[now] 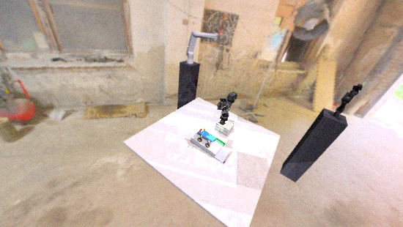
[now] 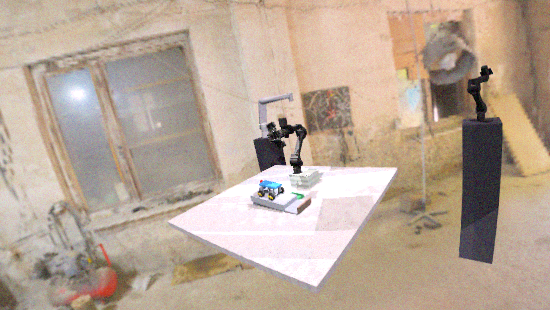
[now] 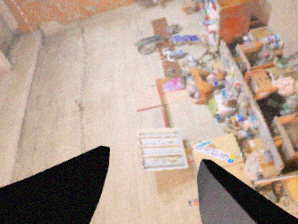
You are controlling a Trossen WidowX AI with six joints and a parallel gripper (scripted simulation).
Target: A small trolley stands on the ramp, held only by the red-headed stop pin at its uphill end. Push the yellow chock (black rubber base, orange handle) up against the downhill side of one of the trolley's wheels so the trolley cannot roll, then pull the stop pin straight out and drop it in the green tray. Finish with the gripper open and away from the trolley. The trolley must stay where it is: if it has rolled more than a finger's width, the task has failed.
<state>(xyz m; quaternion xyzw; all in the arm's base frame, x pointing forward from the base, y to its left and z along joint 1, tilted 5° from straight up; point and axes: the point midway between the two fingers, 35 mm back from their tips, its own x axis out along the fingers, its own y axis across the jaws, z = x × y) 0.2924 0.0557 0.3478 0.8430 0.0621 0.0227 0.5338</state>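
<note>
Now: the yellow chock 11 cm behind my gripper tip, 20 cm to the right of it and 45 cm below it. From my gripper tip the other things lie so: trolley (3 cm ahead, 6 cm to the right, 36 cm below); then green tray (11 cm behind, 2 cm to the left, 47 cm below); then stop pin (1 cm ahead, 17 cm to the right, 34 cm below).
</note>
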